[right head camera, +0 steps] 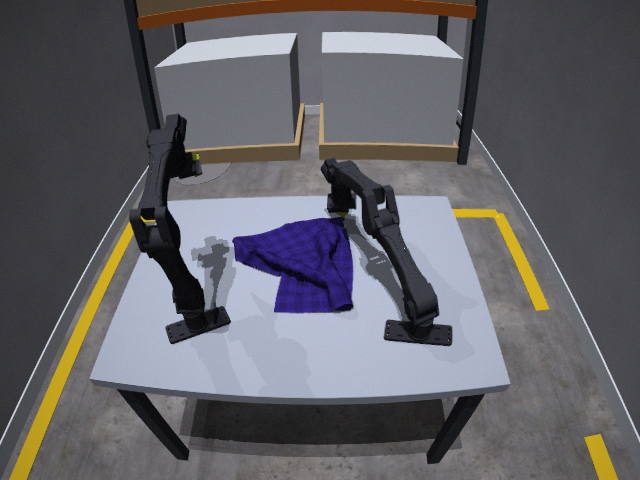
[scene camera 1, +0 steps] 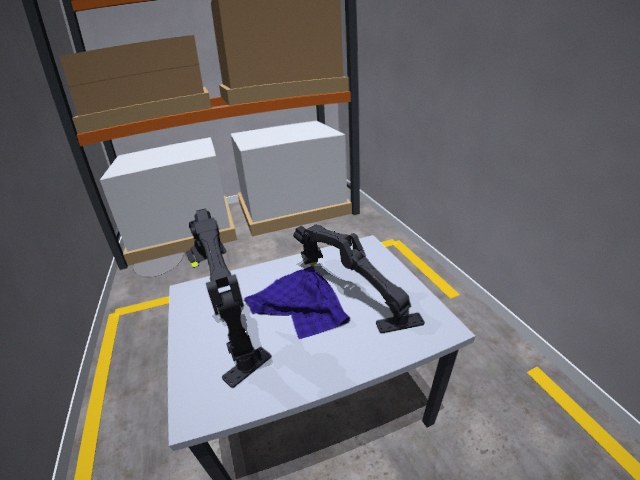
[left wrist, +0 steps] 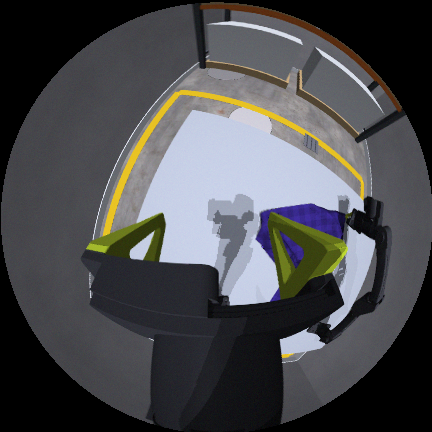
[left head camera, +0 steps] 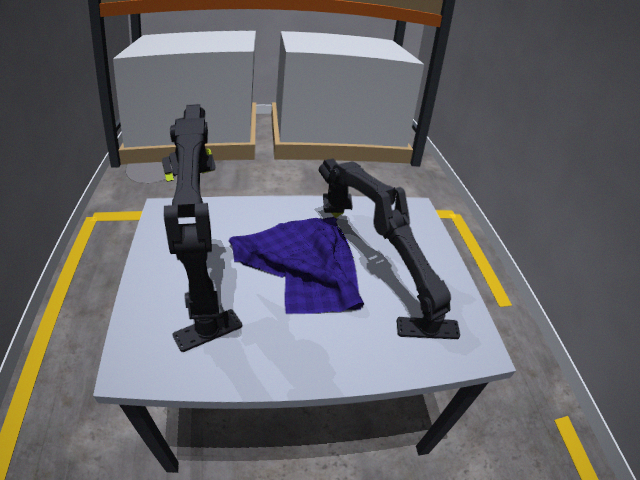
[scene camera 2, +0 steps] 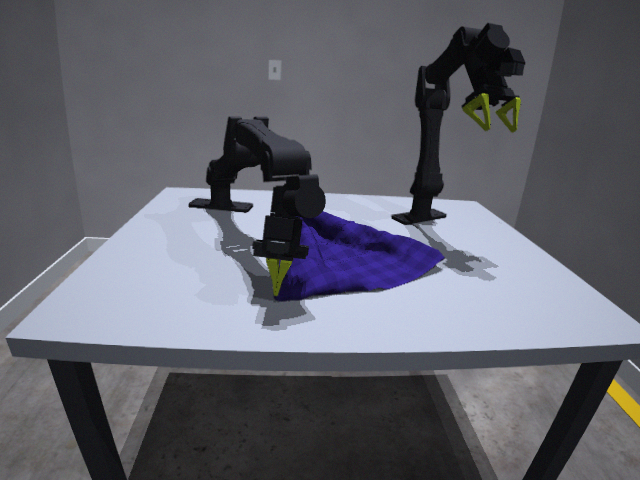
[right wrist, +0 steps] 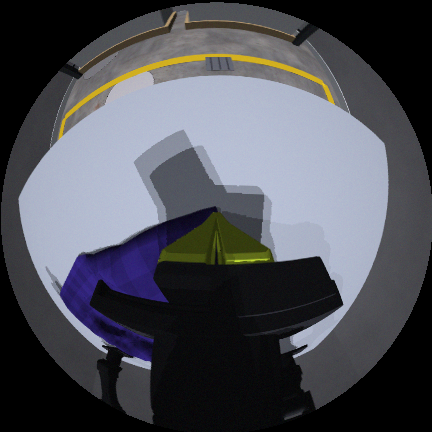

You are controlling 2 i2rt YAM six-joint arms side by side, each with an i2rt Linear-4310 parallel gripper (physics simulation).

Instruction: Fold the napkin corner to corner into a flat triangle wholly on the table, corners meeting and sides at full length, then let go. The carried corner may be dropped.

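Note:
The purple checked napkin [left head camera: 305, 248] [right head camera: 305, 248] [scene camera 1: 297, 291] [scene camera 2: 372, 263] [left wrist: 320, 217] [right wrist: 117, 270] lies on the table, partly folded and rumpled. A raised wrinkled ridge runs across it, with a single flap toward the front and one corner pointing to the left in the head views. My right gripper [left head camera: 337, 213] [right head camera: 341, 213] [scene camera 1: 312, 264] [scene camera 2: 276, 295] [right wrist: 215, 218] points down, fingers together on the napkin's far corner at table level; a little cloth shows past the tips in the right wrist view. My left gripper [scene camera 2: 500, 129] [left wrist: 216, 217] is open and empty, high above the table.
The white table [left head camera: 258, 384] [right head camera: 258, 382] [scene camera 1: 206, 428] [scene camera 2: 413, 330] carries both arm bases near its front edge in the head views. Behind it stands a rack [left head camera: 105, 98] with large grey boxes [left head camera: 186, 98] [right head camera: 382, 98] on pallets.

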